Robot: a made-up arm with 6 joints.
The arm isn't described. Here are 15 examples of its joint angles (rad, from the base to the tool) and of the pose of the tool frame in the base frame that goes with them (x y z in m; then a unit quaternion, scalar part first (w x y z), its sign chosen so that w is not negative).
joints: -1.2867 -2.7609 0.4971 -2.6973 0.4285 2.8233
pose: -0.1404 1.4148 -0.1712 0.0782 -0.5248 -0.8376 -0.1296
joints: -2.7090 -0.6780 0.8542 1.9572 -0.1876 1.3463
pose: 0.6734 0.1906 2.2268 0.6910 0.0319 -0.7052 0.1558
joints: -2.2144 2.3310 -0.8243 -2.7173 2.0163 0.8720
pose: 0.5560 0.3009 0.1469 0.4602 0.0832 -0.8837 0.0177
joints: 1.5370 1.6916 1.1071 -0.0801 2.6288 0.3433
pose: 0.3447 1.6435 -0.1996 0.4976 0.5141 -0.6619 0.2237
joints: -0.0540 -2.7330 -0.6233 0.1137 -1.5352 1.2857
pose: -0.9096 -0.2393 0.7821 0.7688 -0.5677 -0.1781 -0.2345
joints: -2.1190 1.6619 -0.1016 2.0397 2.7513 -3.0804
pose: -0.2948 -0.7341 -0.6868 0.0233 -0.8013 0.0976 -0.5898
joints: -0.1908 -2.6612 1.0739 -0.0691 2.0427 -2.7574
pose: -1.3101 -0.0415 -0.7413 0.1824 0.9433 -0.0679 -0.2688
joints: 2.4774 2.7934 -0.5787 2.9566 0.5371 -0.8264
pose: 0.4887 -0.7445 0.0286 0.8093 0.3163 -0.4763 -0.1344
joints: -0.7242 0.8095 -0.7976 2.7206 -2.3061 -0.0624
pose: 0.6365 -0.2098 -0.0814 0.1674 0.7963 -0.4974 0.3010
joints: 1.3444 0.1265 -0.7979 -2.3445 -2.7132 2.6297
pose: -0.0628 0.6296 0.2466 0.0779 0.5601 -0.3212 0.7597
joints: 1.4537 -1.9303 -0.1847 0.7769 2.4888 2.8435
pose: 0.0780 -1.1061 1.3250 0.1919 0.4846 0.0918 -0.8485
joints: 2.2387 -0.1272 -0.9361 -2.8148 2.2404 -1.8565
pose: -0.5920 0.3071 0.3905 0.4708 0.8223 -0.2592 -0.1870
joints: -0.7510 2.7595 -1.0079 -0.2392 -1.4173 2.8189
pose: -0.6206 0.1940 0.5434 0.0968 0.8549 -0.1307 0.4927
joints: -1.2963 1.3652 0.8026 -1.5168 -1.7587 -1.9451
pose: 0.3958 -1.4631 -0.1635 0.4449 -0.8654 -0.2163 0.0796
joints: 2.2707 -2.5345 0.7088 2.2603 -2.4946 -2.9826
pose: 0.8315 -1.2737 -0.4216 0.4764 -0.4275 -0.3139 0.7013
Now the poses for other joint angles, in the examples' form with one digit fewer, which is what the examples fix.
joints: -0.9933 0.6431 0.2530 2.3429 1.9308 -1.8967
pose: 1.019 -1.193 0.887 0.745 0.263 0.459 0.407
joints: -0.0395 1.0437 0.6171 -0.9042 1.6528 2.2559
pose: 1.554 -0.241 0.229 0.503 -0.567 0.130 -0.639
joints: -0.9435 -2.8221 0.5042 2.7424 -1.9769 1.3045
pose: -0.552 1.216 -0.497 0.376 0.611 -0.108 -0.688
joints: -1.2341 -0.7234 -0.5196 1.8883 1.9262 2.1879
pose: 0.265 -0.483 1.576 0.377 0.856 0.351 -0.054
